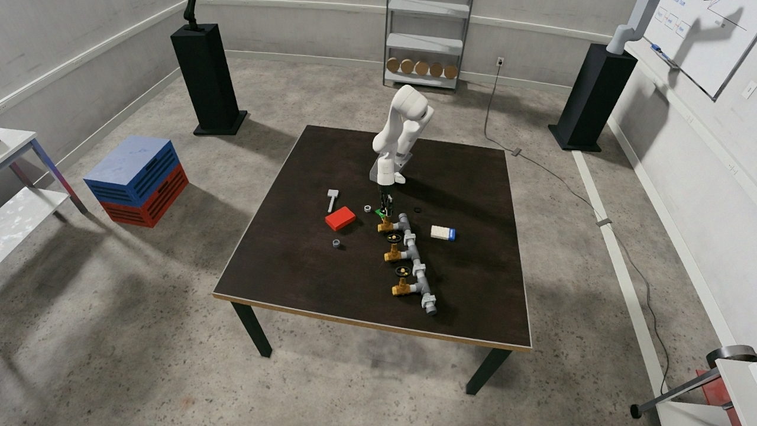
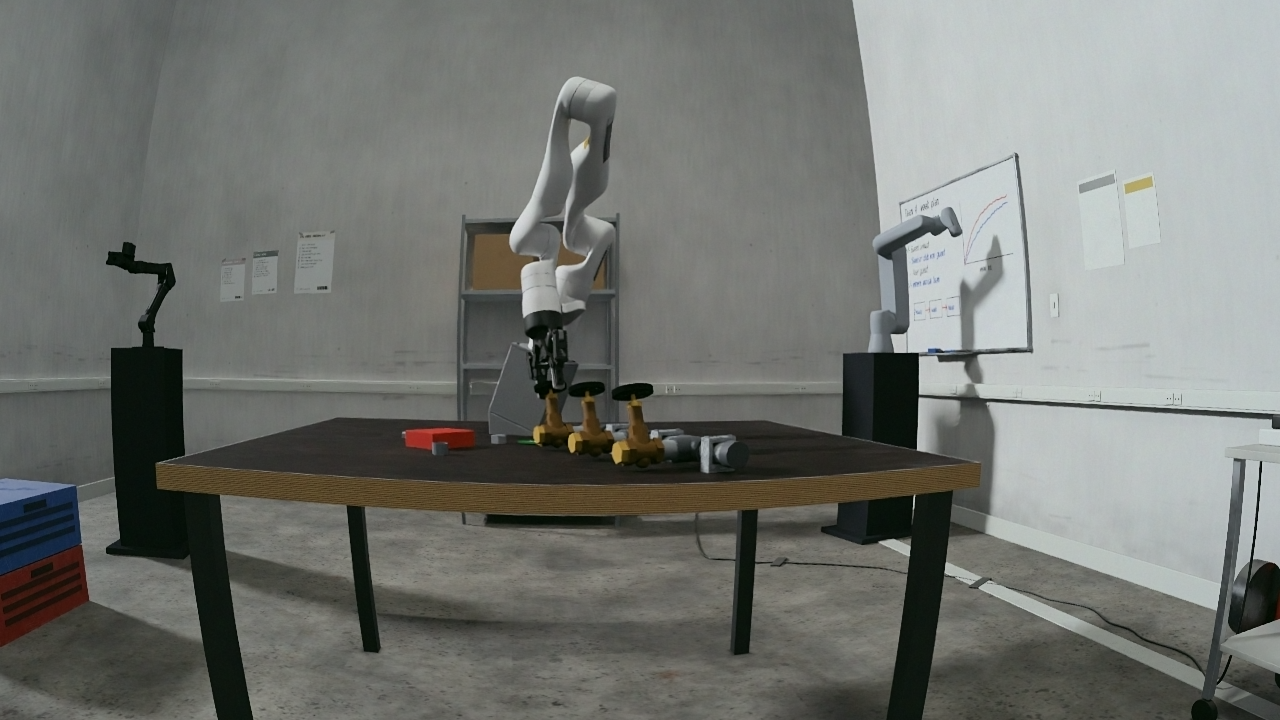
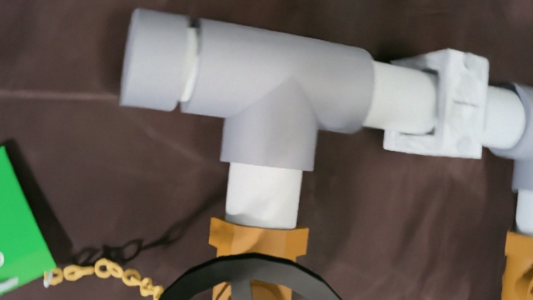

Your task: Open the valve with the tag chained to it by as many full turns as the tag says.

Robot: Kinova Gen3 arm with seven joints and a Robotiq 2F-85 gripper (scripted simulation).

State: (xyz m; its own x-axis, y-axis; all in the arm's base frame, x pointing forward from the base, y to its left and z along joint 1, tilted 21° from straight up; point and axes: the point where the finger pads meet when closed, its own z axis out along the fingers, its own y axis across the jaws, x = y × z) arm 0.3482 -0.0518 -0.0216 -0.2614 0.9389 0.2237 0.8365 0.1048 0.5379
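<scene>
My hand is 90 mm past the green tag, 20 mm to the left of it and 110 mm above it. The rest, counted from my hand: white-and-blue box (40 mm ahead, 270 mm to the left, 110 mm below); red block (30 mm behind, 220 mm to the right, 100 mm below); small grey ring (120 mm ahead, 220 mm to the right, 110 mm below).
</scene>
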